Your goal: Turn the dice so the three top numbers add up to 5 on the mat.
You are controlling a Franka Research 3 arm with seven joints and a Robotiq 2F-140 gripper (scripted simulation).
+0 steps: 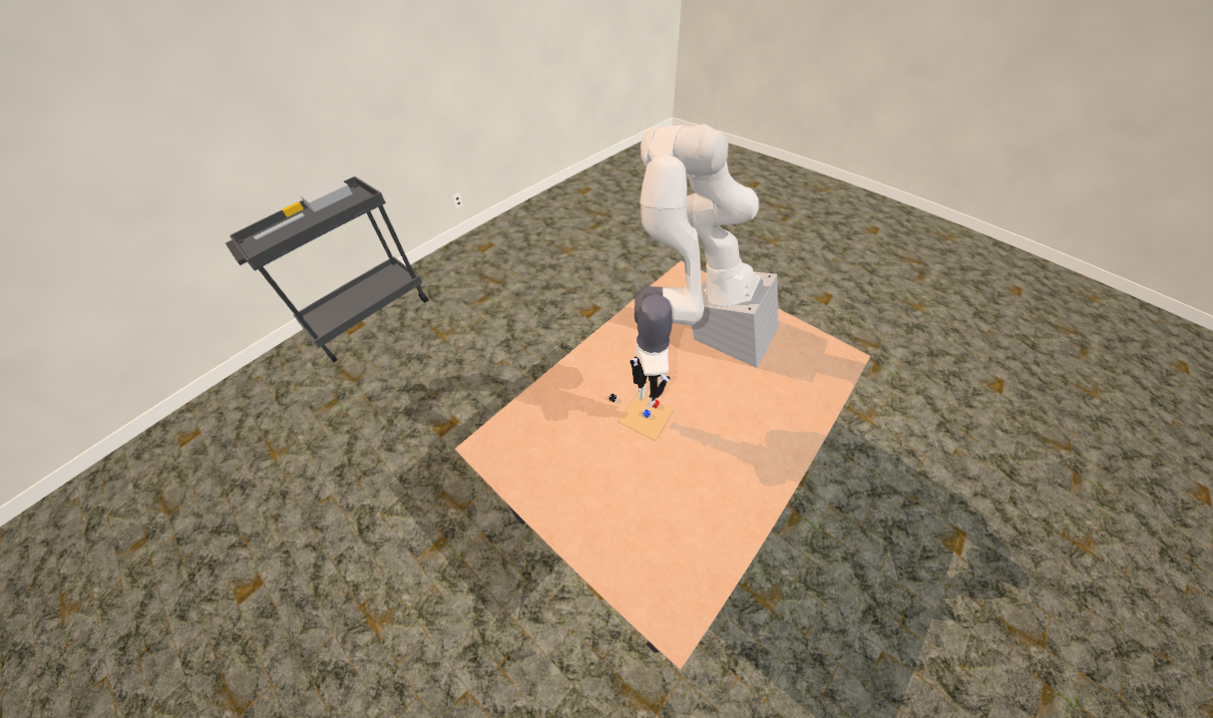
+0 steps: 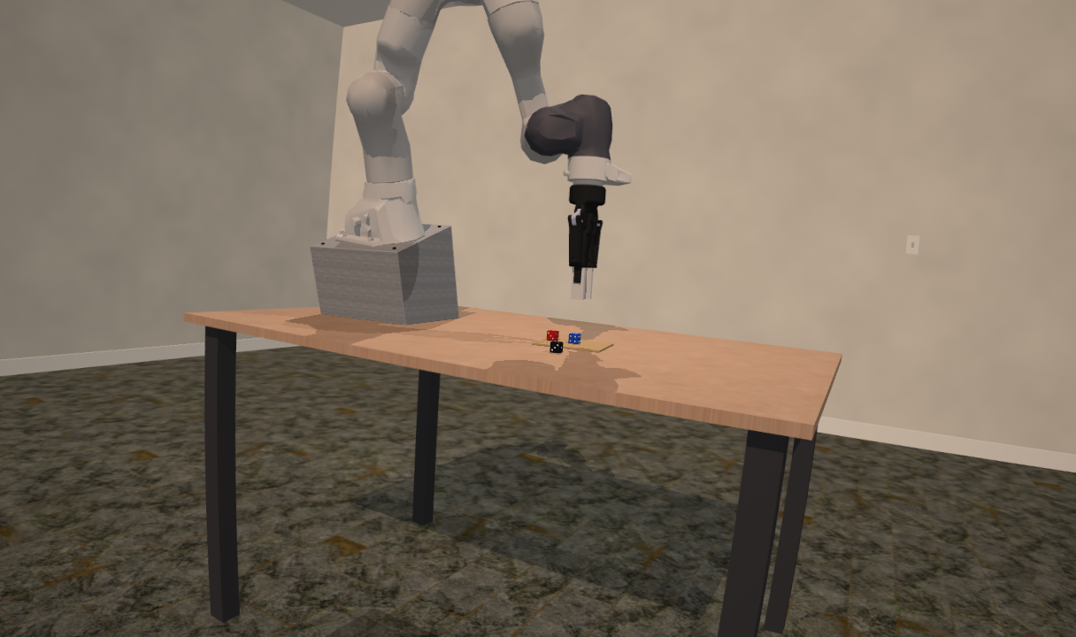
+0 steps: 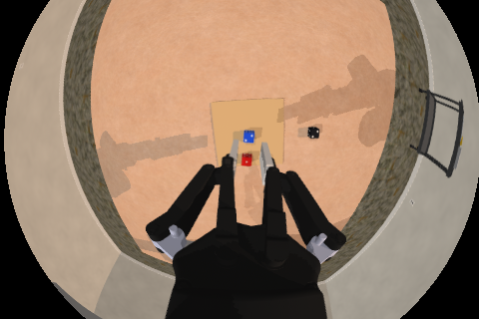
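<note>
The black die is 130 mm to the right of my hand, 120 mm below it and 10 mm ahead of it. From my hand the other things lie so: blue die (120 mm below, 10 mm behind); tan mat (130 mm below, 10 mm behind); red die (120 mm below, 60 mm behind).
</note>
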